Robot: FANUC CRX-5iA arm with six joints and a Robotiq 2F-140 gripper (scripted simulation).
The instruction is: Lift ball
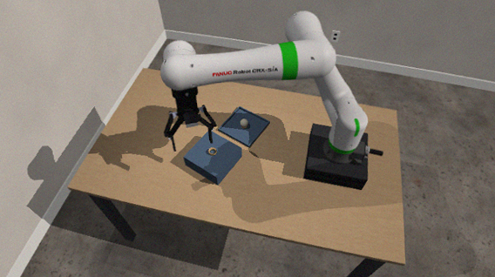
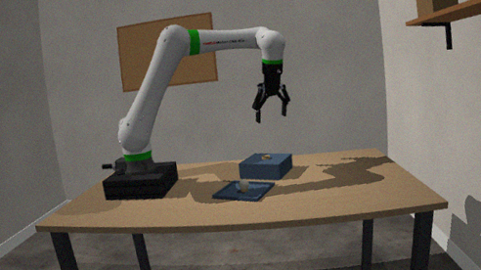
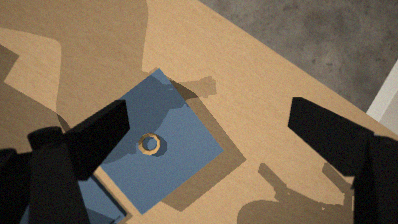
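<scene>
The pale ball is 120 mm behind my hand, 330 mm to the right of it and 220 mm below it. The rest, counted from my hand: blue block (40 mm behind, 90 mm to the right, 190 mm below).
</scene>
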